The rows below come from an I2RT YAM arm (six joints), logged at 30 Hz.
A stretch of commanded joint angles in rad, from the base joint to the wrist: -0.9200, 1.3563, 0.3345, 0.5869, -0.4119, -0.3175; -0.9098, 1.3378, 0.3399, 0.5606, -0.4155, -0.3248; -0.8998, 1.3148, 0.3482, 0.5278, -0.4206, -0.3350; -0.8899, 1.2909, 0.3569, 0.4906, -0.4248, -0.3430; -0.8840, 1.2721, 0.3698, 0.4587, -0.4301, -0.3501; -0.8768, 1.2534, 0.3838, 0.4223, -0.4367, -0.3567; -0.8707, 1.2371, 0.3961, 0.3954, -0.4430, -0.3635; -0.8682, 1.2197, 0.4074, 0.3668, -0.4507, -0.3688; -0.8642, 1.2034, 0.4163, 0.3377, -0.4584, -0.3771; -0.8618, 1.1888, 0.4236, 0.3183, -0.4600, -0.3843
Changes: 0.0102, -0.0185, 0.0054, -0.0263, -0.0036, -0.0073; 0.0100, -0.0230, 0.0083, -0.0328, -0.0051, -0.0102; 0.0099, -0.0239, 0.0087, -0.0372, -0.0042, -0.0080; 0.0059, -0.0188, 0.0129, -0.0319, -0.0053, -0.0071; 0.0072, -0.0187, 0.0140, -0.0364, -0.0066, -0.0066; 0.0061, -0.0163, 0.0123, -0.0269, -0.0063, -0.0068; 0.0025, -0.0174, 0.0113, -0.0286, -0.0077, -0.0053; 0.0040, -0.0163, 0.0089, -0.0291, -0.0077, -0.0083; 0.0024, -0.0146, 0.0073, -0.0194, -0.0016, -0.0072
